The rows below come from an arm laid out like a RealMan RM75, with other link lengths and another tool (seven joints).
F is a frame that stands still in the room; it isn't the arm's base.
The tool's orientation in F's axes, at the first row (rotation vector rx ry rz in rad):
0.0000 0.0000 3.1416
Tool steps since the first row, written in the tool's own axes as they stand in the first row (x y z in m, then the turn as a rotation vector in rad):
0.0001 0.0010 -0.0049 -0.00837 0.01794 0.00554
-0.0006 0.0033 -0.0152 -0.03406 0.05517 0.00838
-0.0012 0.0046 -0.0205 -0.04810 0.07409 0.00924
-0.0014 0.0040 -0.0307 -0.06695 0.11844 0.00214
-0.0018 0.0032 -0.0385 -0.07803 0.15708 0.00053
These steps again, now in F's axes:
-0.0001 -0.0010 -0.0049 0.00837 -0.01794 0.00554
0.0006 -0.0033 -0.0152 0.03406 -0.05517 0.00838
0.0012 -0.0046 -0.0205 0.04810 -0.07409 0.00924
0.0014 -0.0040 -0.0307 0.06695 -0.11844 0.00214
0.0018 -0.0032 -0.0385 0.07803 -0.15708 0.00053

